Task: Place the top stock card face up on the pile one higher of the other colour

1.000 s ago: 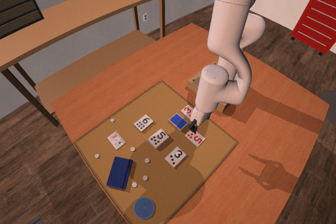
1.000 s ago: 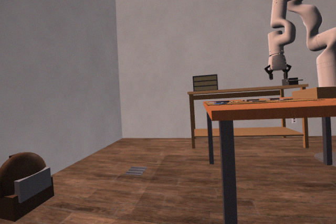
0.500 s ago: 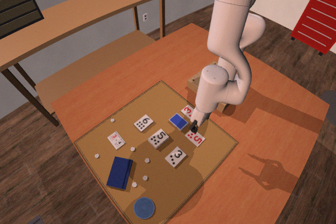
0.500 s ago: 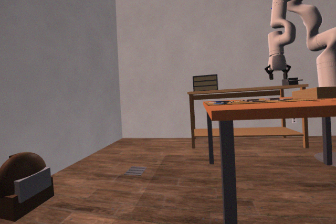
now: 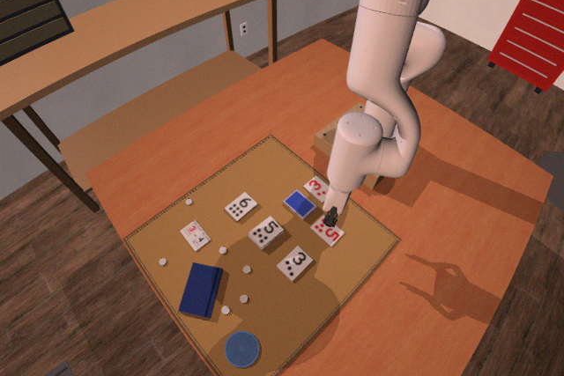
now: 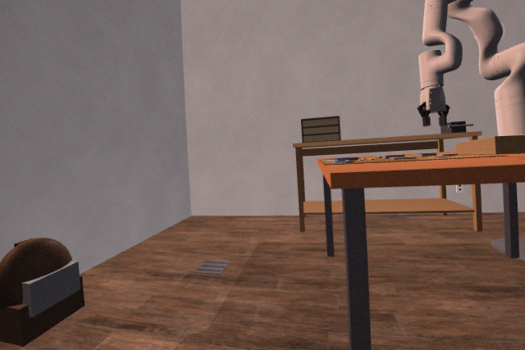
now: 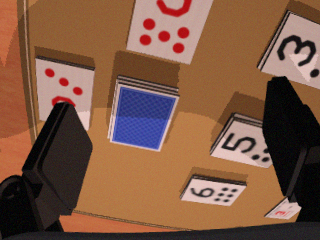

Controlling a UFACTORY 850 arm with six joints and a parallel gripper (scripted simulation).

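The red 5 card is 15 cm below my hand. Also, from my hand: red 3 card: 14 cm below, 11 cm behind, 10 cm to the right; black 5 card: 14 cm to the right, 13 cm below, 12 cm ahead; black 3 card: 14 cm below, 14 cm ahead, 2 cm to the right.
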